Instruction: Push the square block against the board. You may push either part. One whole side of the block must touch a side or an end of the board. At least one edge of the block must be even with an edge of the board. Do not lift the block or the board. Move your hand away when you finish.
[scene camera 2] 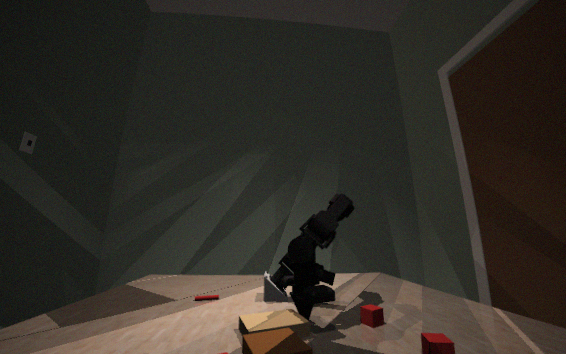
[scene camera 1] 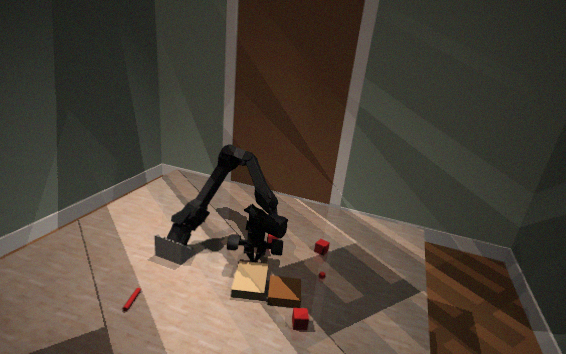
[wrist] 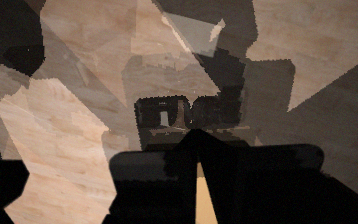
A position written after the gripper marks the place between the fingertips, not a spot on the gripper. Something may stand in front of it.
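The gripper (scene camera 2: 305, 323) can be seen, and that's also the gripper (scene camera 1: 253, 265) and the gripper (wrist: 195, 133). There's a pale tan board (scene camera 1: 250, 280) too, and an orange square block (scene camera 1: 286, 292) as well.
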